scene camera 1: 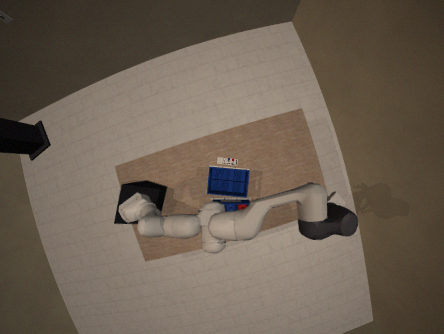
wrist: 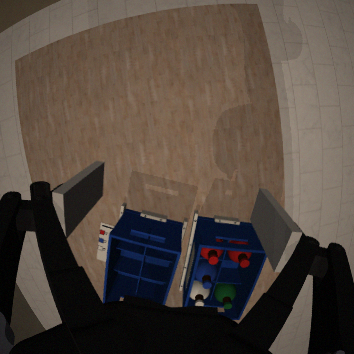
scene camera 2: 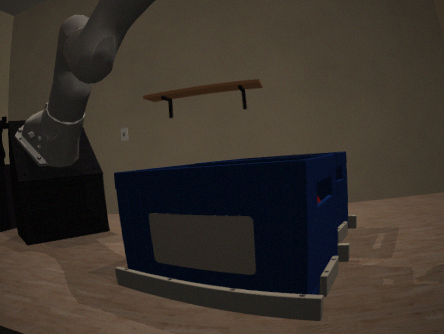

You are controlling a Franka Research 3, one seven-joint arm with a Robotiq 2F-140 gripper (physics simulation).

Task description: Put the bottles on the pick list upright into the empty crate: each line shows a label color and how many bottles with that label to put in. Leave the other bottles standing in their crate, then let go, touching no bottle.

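My gripper (wrist: 179, 192) is open and empty, high above the table, its fingers spread wide in the wrist view; the arm hides it in scene camera 1. The bottle crate (wrist: 210, 232) (scene camera 2: 290, 225) is blue and holds upright bottles: two red ones (wrist: 213, 256) (wrist: 242, 257), a blue one (wrist: 205, 274), a white one (wrist: 199, 292) and a green one (wrist: 225, 294). The arm covers most of it in scene camera 1. The empty blue crate (scene camera 1: 228, 194) (wrist: 172, 230) stands beside it, with bare compartments. The pick list card (scene camera 1: 227, 161) (wrist: 102, 242) shows a red and a blue mark; its numbers are unreadable.
Pale strips (scene camera 2: 220, 298) line the crates' bases. A black box-shaped stand (scene camera 1: 154, 191) (scene camera 2: 62, 205) is at the arm's base. The arm (scene camera 1: 235, 225) reaches over the bottle crate. A wooden shelf (scene camera 2: 205, 90) hangs on the wall.
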